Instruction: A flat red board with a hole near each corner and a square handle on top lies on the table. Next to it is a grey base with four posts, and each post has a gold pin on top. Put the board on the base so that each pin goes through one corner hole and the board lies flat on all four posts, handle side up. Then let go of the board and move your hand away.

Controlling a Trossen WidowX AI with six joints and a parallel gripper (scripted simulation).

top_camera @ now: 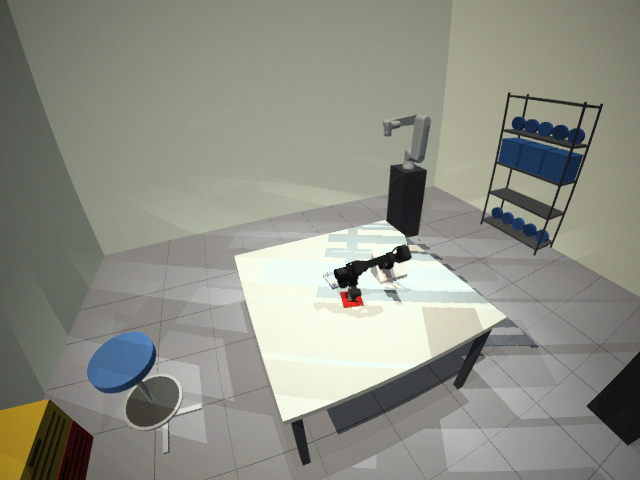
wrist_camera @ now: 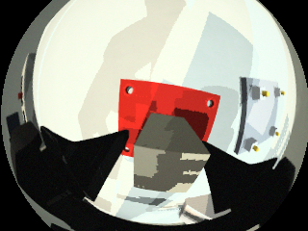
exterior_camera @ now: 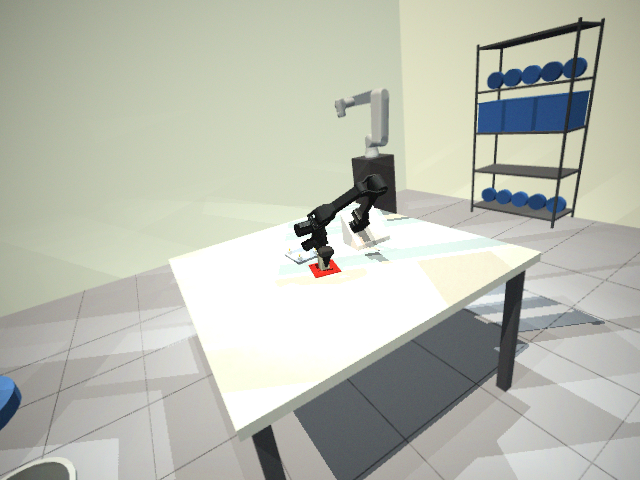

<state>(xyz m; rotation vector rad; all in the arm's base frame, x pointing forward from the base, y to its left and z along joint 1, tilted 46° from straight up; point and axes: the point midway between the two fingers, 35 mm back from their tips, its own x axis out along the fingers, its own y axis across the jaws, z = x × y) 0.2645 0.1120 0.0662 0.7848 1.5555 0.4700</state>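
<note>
Right now my gripper tip is 1 cm above the red board. Also, from my gripper tip: grey base: 1 cm ahead, 20 cm to the right, 2 cm below.
</note>
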